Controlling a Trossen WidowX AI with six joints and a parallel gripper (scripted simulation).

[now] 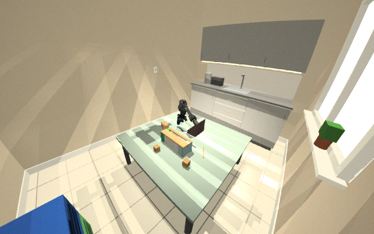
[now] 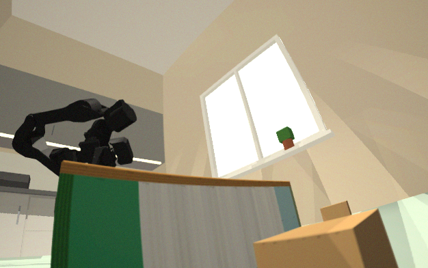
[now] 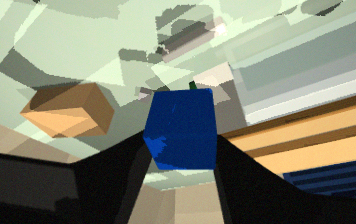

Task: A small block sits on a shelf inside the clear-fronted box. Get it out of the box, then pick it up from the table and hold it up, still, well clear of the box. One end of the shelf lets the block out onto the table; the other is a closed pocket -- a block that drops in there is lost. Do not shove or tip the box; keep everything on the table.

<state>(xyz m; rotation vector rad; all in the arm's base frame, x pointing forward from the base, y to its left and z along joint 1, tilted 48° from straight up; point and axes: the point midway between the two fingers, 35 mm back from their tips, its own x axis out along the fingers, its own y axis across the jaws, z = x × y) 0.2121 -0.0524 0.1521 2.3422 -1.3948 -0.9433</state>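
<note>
Right now the small blue block is 10 mm behind my gripper tip, 10 mm to the left of it and 10 mm above it. The rest, counted from my gripper tip: thin stick (60 mm ahead, 440 mm to the left, 160 mm below); then box (140 mm ahead, 140 mm to the left, 110 mm below).
</note>
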